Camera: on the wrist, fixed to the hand. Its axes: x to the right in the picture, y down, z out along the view.
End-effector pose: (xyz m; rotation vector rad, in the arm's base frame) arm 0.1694 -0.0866 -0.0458 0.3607 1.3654 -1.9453
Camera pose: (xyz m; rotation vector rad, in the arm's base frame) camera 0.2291 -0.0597 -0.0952 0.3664 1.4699 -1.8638
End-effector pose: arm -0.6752 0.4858 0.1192 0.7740 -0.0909 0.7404
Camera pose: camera -0.7441 0.5290 0.1298 0.6697 -0.0941 0.7605
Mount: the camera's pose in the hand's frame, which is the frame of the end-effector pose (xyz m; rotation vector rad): -0.0232 0.0710 -0.0338 -0.0934 0.0406 0.0150
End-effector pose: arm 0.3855 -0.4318 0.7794 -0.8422 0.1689 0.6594
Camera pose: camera 0.3283 -0.4335 0.7207 -0.9453 0.1823 0.6685
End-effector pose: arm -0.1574 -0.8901 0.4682 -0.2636 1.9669 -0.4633
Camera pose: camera -0.1765 -0.8104 0.4691 -0.3004 2.0318 -0.3702
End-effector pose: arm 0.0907 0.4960 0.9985 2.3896 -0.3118 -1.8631
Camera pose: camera 0.1108 0.4302 1.0431 2.3536 -0.2333 -1.7791
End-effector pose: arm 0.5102 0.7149 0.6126 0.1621 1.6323 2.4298
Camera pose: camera 0.5178 0.6531 0.6659 0.1114 1.5351 2.5304
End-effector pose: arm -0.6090 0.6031 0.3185 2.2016 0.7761 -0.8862
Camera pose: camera -0.5600 0.5768 0.3788 2.1465 0.8030 -0.7843
